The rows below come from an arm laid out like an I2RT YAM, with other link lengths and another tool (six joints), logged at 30 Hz.
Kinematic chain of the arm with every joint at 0, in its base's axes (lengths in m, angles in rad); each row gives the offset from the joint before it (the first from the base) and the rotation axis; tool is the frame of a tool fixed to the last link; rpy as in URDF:
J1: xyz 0 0 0.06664 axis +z
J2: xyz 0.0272 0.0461 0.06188 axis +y
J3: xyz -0.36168 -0.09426 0 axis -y
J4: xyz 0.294 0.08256 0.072 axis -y
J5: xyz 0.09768 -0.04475 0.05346 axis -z
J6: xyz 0.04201 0 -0.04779 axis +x
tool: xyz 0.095 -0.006 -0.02 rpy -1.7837 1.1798 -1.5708
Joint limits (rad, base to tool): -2.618..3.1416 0..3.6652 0..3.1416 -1.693..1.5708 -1.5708..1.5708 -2.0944..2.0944
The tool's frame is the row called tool.
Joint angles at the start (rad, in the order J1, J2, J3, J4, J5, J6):
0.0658, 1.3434, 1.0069, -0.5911, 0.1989, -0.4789
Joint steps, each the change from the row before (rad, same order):
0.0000, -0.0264, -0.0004, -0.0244, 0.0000, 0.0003
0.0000, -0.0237, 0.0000, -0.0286, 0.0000, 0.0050
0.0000, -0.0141, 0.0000, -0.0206, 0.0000, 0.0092
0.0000, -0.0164, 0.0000, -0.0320, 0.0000, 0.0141
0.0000, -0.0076, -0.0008, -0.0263, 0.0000, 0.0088
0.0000, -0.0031, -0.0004, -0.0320, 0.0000, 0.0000
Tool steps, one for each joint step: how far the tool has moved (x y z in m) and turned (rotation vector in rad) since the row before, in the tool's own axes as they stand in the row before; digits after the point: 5 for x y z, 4 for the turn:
0.00351, 0.00318, -0.00895, 0.0012, -0.0011, 0.0004
0.00417, 0.00414, -0.00782, -0.0037, 0.0022, 0.0046
0.00308, 0.00328, -0.00447, -0.0048, 0.0024, 0.0086
0.00490, 0.00531, -0.00492, -0.0115, 0.0076, 0.0129
0.00430, 0.00467, -0.00172, -0.0142, 0.0115, 0.0075
0.00513, 0.00540, -0.00021, -0.0212, 0.0201, -0.0016

